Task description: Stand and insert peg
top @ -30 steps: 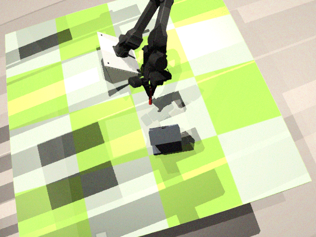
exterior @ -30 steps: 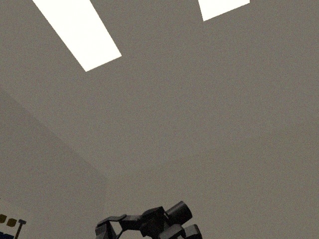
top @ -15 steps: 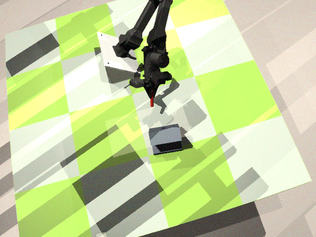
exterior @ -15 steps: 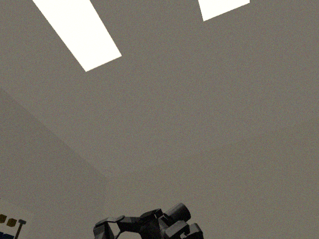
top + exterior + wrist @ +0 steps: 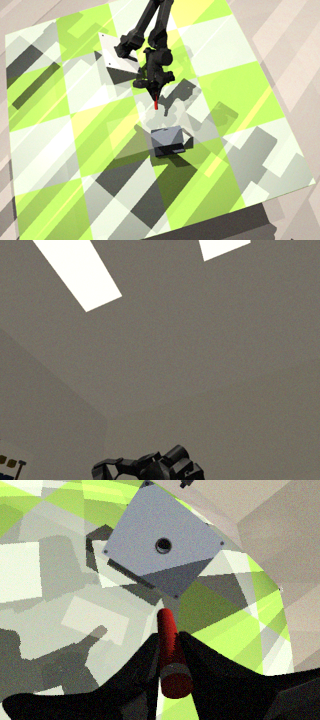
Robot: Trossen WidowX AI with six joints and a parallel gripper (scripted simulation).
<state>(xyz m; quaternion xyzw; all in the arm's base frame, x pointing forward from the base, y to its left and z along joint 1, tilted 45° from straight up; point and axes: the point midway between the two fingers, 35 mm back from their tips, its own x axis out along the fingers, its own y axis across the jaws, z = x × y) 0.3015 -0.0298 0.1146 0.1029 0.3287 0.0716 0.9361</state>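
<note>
Now: gripper tip 150 mm short of the grey sloped panel, 50 mm above it and 20 mm to the left of it. Also, from my gripper tip: red peg: 10 mm behind, 10 mm above.
</note>
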